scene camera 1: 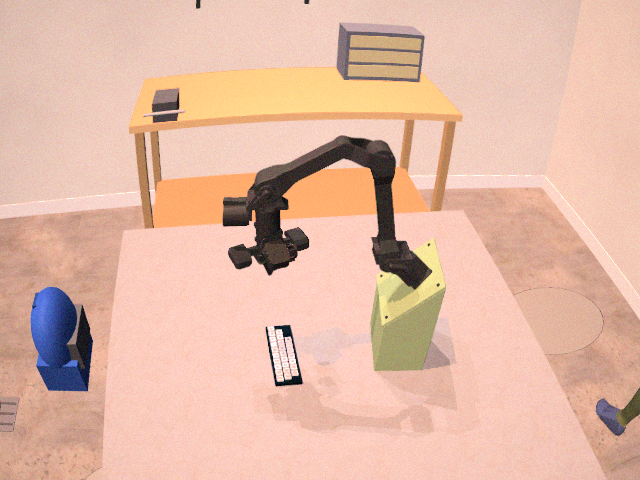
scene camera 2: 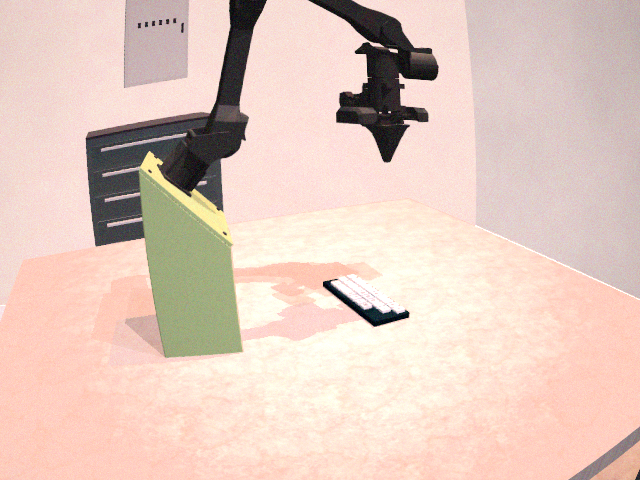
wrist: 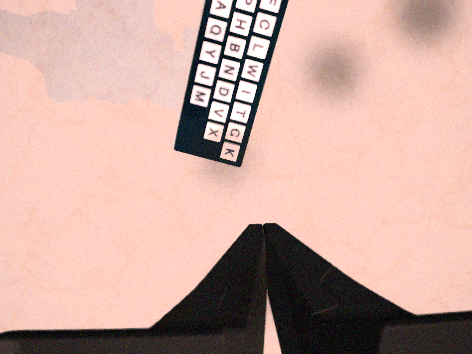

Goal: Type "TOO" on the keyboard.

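Seen in the pictures: gripper, fingertip midpoint: [scene camera 1: 269, 274] [scene camera 2: 386, 162] [wrist: 262, 237]; arm's base, link origin: [scene camera 1: 418, 275] [scene camera 2: 172, 180].
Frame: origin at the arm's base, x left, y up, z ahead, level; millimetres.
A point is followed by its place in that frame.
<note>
A dark keyboard [scene camera 1: 283, 354] @(x -116, y -254, z 314 mm) [scene camera 2: 366, 300] @(x -145, y -258, z 296 mm) [wrist: 193, 129] @(x -195, y -260, z 265 mm) with white letter keys lies flat on the pale table [scene camera 1: 206, 439] @(x 57, y -271, z 623 mm) [scene camera 2: 361, 403] @(x -371, y -271, z 47 mm). In the wrist view part of it shows at the top; the T key [wrist: 241, 113] @(x -182, y -254, z 314 mm) is near its lower end, between the I and G keys. The O key cannot be made out there. My gripper [scene camera 1: 269, 271] @(x -170, y -5, z 326 mm) [scene camera 2: 387, 160] @(x -170, y -5, z 326 mm) [wrist: 262, 236] @(x -170, y -5, z 326 mm) is shut and empty, its tips together and pointing down. It hangs high above the table, and in the wrist view its tips appear below the keyboard's K-key end.
The arm stands on a tall green pedestal [scene camera 1: 405, 330] @(x 67, y -105, z 68 mm) [scene camera 2: 193, 289] @(x -97, y -153, z -32 mm) beside the keyboard. A wooden workbench [scene camera 1: 258, 98] with a drawer box [scene camera 1: 383, 56] stands behind the table. A blue object [scene camera 1: 54, 330] is at the left. Shadows of the arm fall on the table.
</note>
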